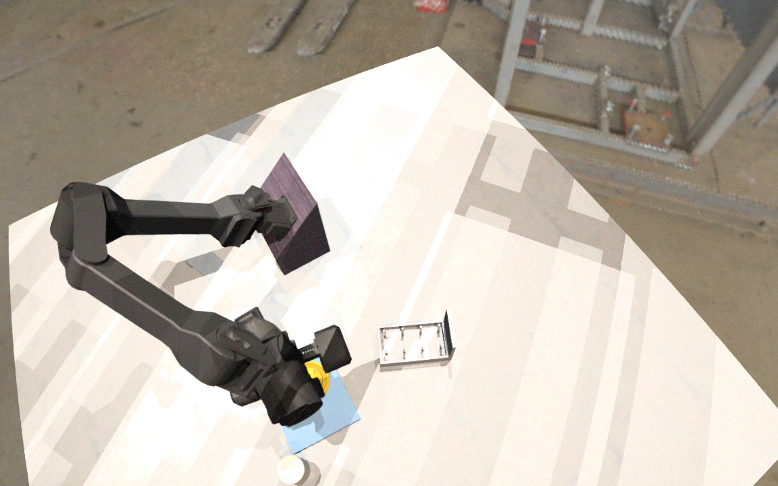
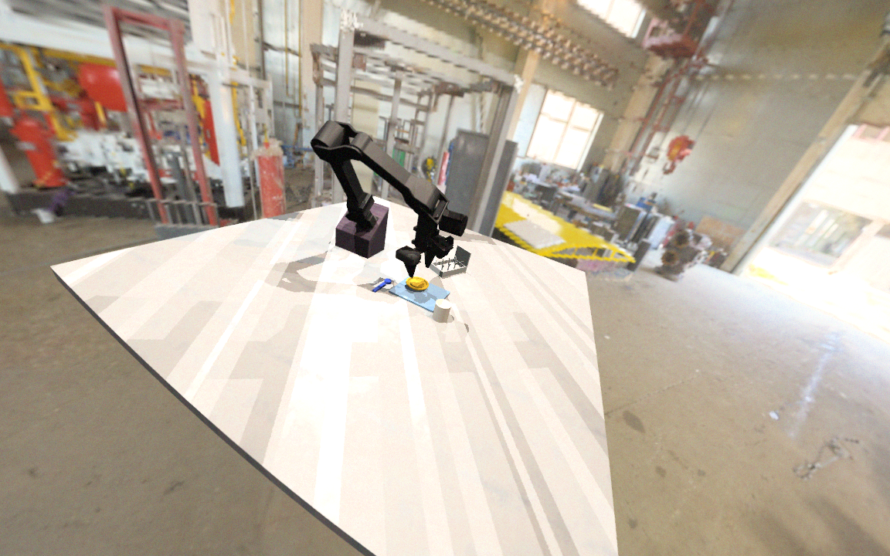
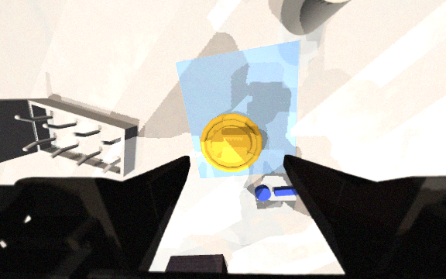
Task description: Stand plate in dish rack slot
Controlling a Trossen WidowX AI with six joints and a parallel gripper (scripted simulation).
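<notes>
My gripper tip is now 1 cm to the right of the yellow plate and 5 cm above it. Also, from my gripper tip: blue spoon 9 cm behind, 5 cm to the right, 6 cm below; then light blue mat 2 cm ahead, 1 cm to the right, 6 cm below; then white cup 12 cm ahead, 8 cm to the right, 4 cm below.
</notes>
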